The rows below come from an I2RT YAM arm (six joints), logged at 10 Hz.
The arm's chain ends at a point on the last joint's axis. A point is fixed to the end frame.
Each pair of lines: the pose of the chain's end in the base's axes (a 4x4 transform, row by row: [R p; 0 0 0 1], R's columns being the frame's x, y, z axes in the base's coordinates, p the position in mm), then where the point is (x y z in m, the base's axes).
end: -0.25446 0.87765 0.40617 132.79; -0.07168 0.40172 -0.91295 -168.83; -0.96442 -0.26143 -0.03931 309.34; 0 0 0 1
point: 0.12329 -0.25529 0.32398
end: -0.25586 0.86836 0.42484 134.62; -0.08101 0.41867 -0.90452 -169.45; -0.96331 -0.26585 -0.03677 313.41; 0 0 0 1
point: 0.12695 -0.25603 0.32844
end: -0.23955 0.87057 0.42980 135.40; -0.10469 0.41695 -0.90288 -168.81; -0.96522 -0.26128 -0.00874 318.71; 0 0 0 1
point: 0.12791 -0.25505 0.33562
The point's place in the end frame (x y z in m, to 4 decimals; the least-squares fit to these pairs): -0.0055 -0.0469 0.0745
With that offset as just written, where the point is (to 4 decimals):
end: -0.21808 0.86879 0.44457 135.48; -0.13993 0.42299 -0.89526 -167.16; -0.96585 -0.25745 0.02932 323.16; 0 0 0 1
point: 0.1291 -0.2529 0.3427
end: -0.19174 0.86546 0.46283 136.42; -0.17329 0.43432 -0.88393 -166.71; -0.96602 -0.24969 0.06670 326.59; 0 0 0 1
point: 0.1314 -0.2520 0.3486
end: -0.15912 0.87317 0.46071 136.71; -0.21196 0.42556 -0.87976 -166.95; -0.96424 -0.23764 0.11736 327.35; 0 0 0 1
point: 0.1310 -0.2513 0.3525
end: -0.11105 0.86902 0.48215 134.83; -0.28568 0.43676 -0.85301 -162.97; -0.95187 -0.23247 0.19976 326.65; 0 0 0 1
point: 0.1306 -0.2454 0.3577
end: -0.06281 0.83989 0.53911 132.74; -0.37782 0.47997 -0.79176 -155.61; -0.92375 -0.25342 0.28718 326.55; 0 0 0 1
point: 0.1339 -0.2350 0.3649
